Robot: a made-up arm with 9 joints. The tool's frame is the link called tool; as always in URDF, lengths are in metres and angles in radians. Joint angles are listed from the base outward.
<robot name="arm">
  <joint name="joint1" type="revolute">
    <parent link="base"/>
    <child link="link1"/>
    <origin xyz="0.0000 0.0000 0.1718" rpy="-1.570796 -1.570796 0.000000"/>
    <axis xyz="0 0 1"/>
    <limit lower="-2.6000" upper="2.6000"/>
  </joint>
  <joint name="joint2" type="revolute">
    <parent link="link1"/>
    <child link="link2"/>
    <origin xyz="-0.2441 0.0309 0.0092" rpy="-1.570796 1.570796 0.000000"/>
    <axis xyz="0 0 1"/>
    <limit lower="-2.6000" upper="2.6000"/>
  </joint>
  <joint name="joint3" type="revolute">
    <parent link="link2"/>
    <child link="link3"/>
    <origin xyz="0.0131 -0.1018 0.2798" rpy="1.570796 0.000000 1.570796"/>
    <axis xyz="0 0 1"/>
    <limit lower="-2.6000" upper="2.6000"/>
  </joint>
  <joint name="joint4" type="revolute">
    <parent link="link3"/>
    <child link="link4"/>
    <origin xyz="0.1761 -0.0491 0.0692" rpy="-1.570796 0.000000 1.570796"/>
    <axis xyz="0 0 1"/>
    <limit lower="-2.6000" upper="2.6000"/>
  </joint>
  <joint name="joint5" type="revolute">
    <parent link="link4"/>
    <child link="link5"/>
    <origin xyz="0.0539 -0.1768 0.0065" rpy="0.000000 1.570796 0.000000"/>
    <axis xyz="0 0 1"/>
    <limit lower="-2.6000" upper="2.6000"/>
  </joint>
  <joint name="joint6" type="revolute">
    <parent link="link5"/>
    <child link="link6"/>
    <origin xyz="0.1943 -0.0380 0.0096" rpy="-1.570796 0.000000 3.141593"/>
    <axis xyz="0 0 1"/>
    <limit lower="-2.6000" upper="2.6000"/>
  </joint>
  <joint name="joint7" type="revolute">
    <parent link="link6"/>
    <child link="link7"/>
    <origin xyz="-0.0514 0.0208 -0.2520" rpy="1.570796 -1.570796 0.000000"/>
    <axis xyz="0 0 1"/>
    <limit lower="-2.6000" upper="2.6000"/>
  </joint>
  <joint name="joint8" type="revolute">
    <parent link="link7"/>
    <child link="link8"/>
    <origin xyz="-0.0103 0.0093 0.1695" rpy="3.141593 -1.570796 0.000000"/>
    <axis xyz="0 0 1"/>
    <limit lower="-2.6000" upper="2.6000"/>
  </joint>
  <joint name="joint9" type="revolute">
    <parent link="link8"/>
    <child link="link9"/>
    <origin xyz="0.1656 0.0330 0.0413" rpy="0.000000 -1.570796 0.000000"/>
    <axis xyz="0 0 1"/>
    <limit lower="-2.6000" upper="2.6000"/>
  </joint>
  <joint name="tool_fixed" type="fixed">
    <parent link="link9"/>
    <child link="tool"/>
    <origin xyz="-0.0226 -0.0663 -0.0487" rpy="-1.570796 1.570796 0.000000"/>
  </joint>
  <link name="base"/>
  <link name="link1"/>
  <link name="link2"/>
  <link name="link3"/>
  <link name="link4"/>
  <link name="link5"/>
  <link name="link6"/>
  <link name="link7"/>
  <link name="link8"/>
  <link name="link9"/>
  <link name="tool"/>
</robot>
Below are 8 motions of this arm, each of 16 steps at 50 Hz.
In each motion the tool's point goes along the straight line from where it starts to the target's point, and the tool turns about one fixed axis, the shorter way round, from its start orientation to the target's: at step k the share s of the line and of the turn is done. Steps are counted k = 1, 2, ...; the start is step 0. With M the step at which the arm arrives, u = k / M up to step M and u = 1 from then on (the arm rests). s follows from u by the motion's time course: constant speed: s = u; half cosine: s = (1 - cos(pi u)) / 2; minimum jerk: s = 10 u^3 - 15 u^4 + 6 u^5.
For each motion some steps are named. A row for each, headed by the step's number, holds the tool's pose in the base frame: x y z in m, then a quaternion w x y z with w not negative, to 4 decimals.
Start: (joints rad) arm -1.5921 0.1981 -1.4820 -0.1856 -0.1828 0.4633 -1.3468 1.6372 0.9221
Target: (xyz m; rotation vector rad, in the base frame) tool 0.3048 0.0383 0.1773 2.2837 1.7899 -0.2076
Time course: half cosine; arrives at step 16
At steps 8, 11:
8: 0.3092 0.0742 0.1871 0.0473 0.7174 0.6929 -0.0538
11: 0.3067 0.0543 0.1817 0.0856 0.7535 0.6487 -0.0634

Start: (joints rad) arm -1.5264 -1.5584 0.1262 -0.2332 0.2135 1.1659 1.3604 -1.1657 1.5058
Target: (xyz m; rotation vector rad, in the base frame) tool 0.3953 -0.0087 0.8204 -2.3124 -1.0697 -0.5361
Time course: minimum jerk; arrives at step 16
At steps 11, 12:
11: 0.3828 -0.0036 0.8177 0.2428 -0.8695 -0.3831 -0.1953
12: 0.3881 -0.0058 0.8188 0.2526 -0.8640 -0.3886 -0.1967

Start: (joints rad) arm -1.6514 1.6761 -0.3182 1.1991 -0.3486 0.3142 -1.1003 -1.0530 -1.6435
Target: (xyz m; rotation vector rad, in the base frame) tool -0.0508 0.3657 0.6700 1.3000 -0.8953 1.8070
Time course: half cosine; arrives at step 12
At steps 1, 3, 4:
1: -0.0574 0.3746 0.6021 0.3488 0.4472 -0.3406 0.7499
3: -0.0565 0.3734 0.6110 0.3507 0.4549 -0.3417 0.7438
4: -0.0558 0.3725 0.6182 0.3522 0.4611 -0.3425 0.7389

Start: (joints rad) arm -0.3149 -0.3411 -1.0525 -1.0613 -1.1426 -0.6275 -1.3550 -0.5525 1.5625
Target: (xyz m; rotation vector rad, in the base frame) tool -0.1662 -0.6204 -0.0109 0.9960 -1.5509 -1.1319
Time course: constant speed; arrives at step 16
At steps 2, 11, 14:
2: -0.2096 -0.5334 0.1986 0.5955 0.1988 -0.6576 -0.4164
11: -0.1817 -0.5893 0.0639 0.5186 0.3345 -0.6463 -0.4488
14: -0.1724 -0.6080 0.0190 0.4899 0.3780 -0.6389 -0.4571

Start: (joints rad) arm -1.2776 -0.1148 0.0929 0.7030 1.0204 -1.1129 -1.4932 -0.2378 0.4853
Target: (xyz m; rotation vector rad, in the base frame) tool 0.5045 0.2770 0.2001 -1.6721 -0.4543 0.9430
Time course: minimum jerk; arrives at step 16
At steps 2, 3, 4, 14, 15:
2: 0.5681 0.2735 0.2494 0.3703 -0.8460 -0.2765 0.2660
3: 0.5660 0.2737 0.2478 0.3768 -0.8424 -0.2740 0.2708
4: 0.5624 0.2738 0.2450 0.3878 -0.8361 -0.2698 0.2788
14: 0.5055 0.2769 0.2009 0.5491 -0.7097 -0.1936 0.3967
15: 0.5046 0.2770 0.2002 0.5514 -0.7073 -0.1923 0.3984

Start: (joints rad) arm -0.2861 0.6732 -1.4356 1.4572 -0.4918 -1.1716 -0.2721 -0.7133 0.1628
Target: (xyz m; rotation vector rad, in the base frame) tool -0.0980 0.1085 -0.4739 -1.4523 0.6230 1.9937
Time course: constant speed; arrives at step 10
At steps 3, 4, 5, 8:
3: -0.1731 0.0675 -0.4443 0.2667 -0.4930 0.2715 0.7824
4: -0.1623 0.0733 -0.4486 0.2707 -0.5007 0.2663 0.7779
5: -0.1516 0.0792 -0.4528 0.2747 -0.5083 0.2610 0.7733
8: -0.1194 0.0968 -0.4655 0.2866 -0.5309 0.2449 0.7590

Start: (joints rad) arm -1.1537 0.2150 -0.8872 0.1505 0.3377 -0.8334 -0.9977 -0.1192 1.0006
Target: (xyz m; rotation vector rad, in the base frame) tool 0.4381 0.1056 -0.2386 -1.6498 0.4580 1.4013
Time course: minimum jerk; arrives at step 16
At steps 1, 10, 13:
1: 0.6015 0.1593 -0.0879 0.5745 -0.7209 -0.0027 0.3876
10: 0.4832 0.1204 -0.1970 0.4873 -0.6876 0.1342 0.5212
13: 0.4461 0.1082 -0.2312 0.4552 -0.6707 0.1761 0.5585

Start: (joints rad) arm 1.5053 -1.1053 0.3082 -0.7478 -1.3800 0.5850 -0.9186 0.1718 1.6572
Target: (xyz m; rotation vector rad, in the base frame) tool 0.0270 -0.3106 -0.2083 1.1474 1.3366 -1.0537
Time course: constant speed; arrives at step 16
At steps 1, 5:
1: 0.0426 -0.3270 -0.3559 0.5956 0.5056 0.5568 -0.2822
5: 0.0385 -0.3226 -0.3165 0.5766 0.4998 0.5585 -0.3252

